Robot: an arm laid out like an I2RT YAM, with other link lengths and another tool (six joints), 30 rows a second.
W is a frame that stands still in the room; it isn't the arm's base.
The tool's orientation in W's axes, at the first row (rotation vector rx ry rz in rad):
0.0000 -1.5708 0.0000
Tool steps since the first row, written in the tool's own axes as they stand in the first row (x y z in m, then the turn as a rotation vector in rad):
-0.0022 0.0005 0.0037 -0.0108 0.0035 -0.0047
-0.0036 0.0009 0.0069 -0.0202 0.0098 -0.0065
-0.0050 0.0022 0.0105 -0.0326 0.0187 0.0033
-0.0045 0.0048 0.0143 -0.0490 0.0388 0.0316
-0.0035 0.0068 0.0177 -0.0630 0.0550 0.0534
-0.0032 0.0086 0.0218 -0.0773 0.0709 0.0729
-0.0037 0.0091 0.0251 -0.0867 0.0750 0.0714
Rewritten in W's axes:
-0.0037 0.0005 -0.0022 0.0047 0.0035 -0.0108
-0.0069 0.0009 -0.0036 0.0065 0.0098 -0.0202
-0.0105 0.0022 -0.0050 -0.0033 0.0187 -0.0326
-0.0143 0.0048 -0.0045 -0.0316 0.0388 -0.0490
-0.0177 0.0068 -0.0035 -0.0534 0.0550 -0.0630
-0.0218 0.0086 -0.0032 -0.0729 0.0709 -0.0773
-0.0251 0.0091 -0.0037 -0.0714 0.0750 -0.0867

